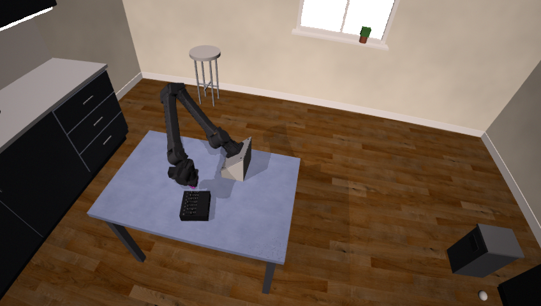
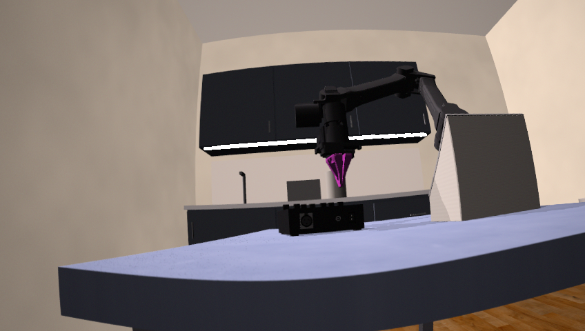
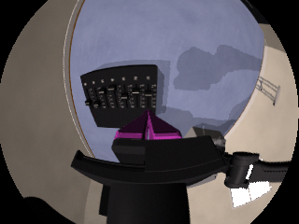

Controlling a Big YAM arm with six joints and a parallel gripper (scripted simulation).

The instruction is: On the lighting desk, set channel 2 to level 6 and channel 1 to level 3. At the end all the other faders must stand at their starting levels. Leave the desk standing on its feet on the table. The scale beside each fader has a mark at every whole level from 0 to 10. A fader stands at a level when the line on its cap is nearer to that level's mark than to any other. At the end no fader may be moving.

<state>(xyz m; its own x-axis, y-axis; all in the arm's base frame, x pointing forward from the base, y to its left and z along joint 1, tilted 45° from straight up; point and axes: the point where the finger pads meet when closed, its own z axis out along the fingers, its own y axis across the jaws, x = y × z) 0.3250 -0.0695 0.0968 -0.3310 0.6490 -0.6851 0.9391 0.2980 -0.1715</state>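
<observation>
My gripper is now 10 mm to the left of the fader and 50 mm above it.
</observation>
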